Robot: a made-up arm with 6 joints.
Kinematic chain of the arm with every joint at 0, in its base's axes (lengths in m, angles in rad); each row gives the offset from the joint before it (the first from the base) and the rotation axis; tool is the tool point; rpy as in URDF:
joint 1: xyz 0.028 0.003 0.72 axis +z
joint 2: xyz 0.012 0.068 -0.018 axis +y
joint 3: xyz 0 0.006 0.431 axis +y
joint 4: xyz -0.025 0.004 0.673 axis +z
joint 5: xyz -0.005 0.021 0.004 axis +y
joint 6: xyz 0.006 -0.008 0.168 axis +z
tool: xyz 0.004 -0.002 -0.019 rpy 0 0 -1.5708
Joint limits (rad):
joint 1: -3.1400..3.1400
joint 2: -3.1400..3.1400
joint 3: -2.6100..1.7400
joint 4: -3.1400..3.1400
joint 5: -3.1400..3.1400
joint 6: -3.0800..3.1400
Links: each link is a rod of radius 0.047 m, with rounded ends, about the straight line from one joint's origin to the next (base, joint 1, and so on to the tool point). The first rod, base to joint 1, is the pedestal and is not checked.
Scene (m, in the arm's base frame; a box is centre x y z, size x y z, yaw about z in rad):
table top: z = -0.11
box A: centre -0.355 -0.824 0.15 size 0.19 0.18 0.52 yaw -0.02
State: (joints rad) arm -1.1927 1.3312 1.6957 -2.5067 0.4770 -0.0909
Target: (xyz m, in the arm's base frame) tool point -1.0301 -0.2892 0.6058
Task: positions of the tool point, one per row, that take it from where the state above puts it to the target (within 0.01 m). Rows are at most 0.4 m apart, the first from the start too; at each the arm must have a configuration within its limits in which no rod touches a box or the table.
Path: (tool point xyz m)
1: 0.1368 -0.6052 0.0202
2: -0.0147 -0.6301 0.0283
3: -0.1704 -0.6154 0.0377
4: -0.3196 -0.5611 0.0481
5: -0.5805 -0.5893 0.1855
6: -0.8383 -0.4945 0.3752
7: -1.0301 -0.2892 0.6058

